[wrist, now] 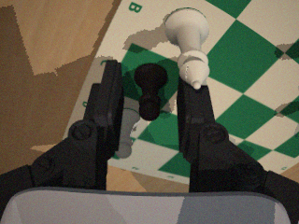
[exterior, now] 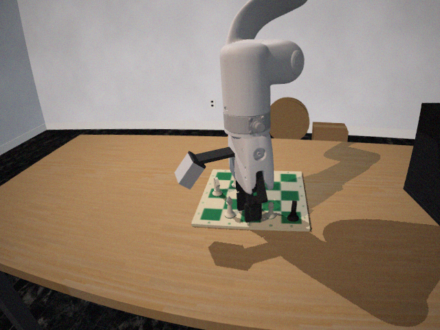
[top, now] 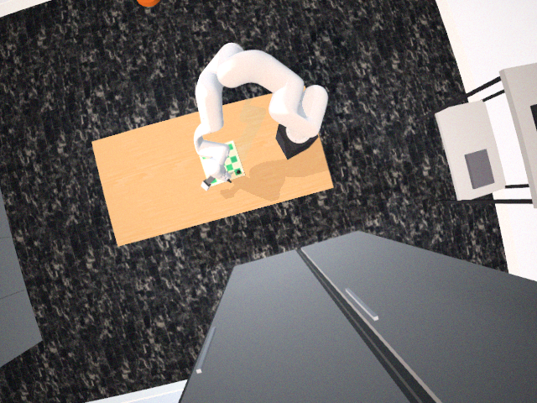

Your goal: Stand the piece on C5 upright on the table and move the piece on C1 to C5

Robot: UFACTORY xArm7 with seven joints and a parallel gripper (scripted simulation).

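My hand is 1 cm above the black pawn. From my hand the other things lie so: chessboard: 8 cm to the right, 3 cm below; then tall black piece: 8 cm behind, 1 cm below; then white pawn: 4 cm behind, 1 cm to the right, 1 cm below.
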